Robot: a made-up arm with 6 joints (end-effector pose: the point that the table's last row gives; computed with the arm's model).
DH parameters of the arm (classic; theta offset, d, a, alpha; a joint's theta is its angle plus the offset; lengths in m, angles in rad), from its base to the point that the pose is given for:
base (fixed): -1.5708 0.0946 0 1.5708
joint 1: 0 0.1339 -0.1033 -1.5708
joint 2: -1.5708 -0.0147 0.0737 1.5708
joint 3: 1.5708 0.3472 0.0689 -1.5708
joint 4: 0 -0.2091 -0.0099 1.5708
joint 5: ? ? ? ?
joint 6: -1.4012 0 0.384 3.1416
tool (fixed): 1.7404 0.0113 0 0
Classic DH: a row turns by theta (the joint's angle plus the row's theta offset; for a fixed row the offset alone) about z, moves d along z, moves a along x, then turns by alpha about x.
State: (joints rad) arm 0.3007 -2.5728 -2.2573 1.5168 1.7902 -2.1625
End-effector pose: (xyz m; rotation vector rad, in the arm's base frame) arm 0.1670 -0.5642 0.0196 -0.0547 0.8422 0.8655
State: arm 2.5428 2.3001 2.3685 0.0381 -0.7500 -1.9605
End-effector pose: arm -0.3827 -0.1726 0.3006 -0.8255 -2.1539 1.3998
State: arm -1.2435 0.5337 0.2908 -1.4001 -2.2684 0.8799
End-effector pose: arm -0.0974 -0.2982 0.3317 1.4225 -2.1754 0.2227
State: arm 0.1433 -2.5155 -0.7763 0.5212 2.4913 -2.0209
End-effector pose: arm 0.3390 -0.1097 -0.3711 1.1530 -0.9941 0.2813
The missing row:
joint 5: -1.5708 -0.1851 0.0154 1.5708
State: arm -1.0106 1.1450 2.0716 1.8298 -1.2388 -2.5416
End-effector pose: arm -0.1928 0.0640 0.3086 0.9493 -0.3900 1.8726
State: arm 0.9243 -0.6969 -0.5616 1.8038 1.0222 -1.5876
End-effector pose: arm 0.2978 0.3218 -0.4987 0.4600 -0.1382 2.1964
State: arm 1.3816 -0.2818 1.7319 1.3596 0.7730 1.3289
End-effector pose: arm -0.1978 0.4991 0.0319 0.3474 1.4331 -2.6800
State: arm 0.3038 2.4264 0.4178 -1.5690 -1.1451 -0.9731
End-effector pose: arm -0.5404 -0.1445 0.6710 0.2724 0.9857 -1.5374
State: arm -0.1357 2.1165 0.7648 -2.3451 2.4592 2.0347
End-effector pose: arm -0.4669 -0.1993 -0.0491 -0.1340 -2.0942 -2.2969
